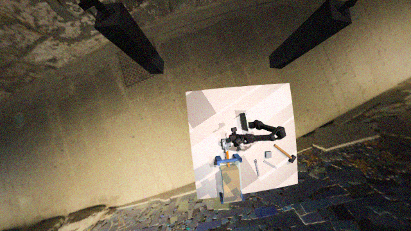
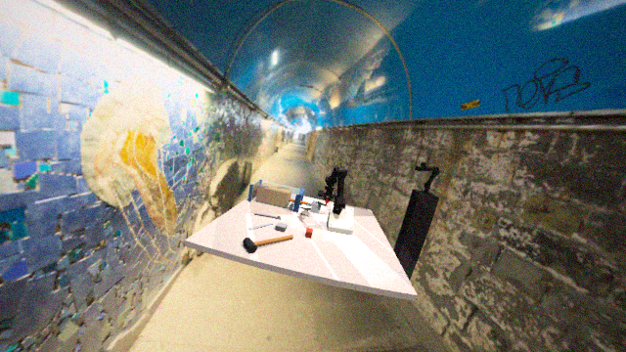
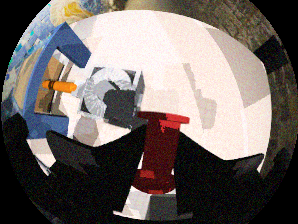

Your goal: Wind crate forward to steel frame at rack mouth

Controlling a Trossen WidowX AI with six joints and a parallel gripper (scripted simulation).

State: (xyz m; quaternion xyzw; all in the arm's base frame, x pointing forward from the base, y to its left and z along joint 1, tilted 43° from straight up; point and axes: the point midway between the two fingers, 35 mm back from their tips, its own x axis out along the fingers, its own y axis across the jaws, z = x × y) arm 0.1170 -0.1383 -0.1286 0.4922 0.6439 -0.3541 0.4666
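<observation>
Right now my gripper tip is 30 mm short of the winch handle and 30 mm above it. Round my gripper tip: hand winch (100 mm below, 80 mm ahead, 30 mm to the right); then blue steel frame (250 mm ahead, 30 mm below, 10 mm to the right); then dark red knob (10 mm to the left).
</observation>
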